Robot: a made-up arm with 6 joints.
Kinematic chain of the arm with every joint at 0, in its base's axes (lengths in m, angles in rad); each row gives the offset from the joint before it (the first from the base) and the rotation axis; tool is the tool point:
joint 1: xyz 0 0 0.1 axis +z
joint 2: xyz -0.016 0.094 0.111 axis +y
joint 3: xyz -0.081 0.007 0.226 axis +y
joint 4: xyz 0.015 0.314 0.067 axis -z
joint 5: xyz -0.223 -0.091 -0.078 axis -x
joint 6: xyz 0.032 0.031 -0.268 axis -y
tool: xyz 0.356 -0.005 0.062
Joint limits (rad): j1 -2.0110..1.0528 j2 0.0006..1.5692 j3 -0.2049..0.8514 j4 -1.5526..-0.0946 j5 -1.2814..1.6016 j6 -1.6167..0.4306
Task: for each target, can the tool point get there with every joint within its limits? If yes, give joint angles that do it. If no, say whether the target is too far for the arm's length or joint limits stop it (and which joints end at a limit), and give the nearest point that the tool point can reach.
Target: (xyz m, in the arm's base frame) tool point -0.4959 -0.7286 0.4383
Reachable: no: joint limits stop it (at a limit: joint 1, joint 3, joint 4, joint 6) | nearest point -0.4329 -0.4640 0.3695 | short by 0.281 m
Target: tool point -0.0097 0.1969 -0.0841
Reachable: yes | joints -0.4565 0.2662 0.4703 -0.6932 0.6432 -0.9159
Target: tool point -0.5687 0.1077 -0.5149
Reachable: no: joint limits stop it (at a limit: joint 1, joint 2, joint 4) | nearest point -0.3998 0.1244 -0.3159 | short by 0.262 m
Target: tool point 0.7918 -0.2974 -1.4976
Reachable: no: too far | nearest point 0.4243 -0.1594 -0.4190 | short by 1.148 m
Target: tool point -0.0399 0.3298 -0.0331
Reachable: yes | joints -0.8960 0.4959 0.5154 -0.6866 0.4967 -1.0941
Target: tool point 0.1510 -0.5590 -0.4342
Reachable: no: joint limits stop it (at a limit: joint 1, joint 3, joint 4, joint 5) | nearest point 0.1443 -0.5044 -0.3685 | short by 0.086 m
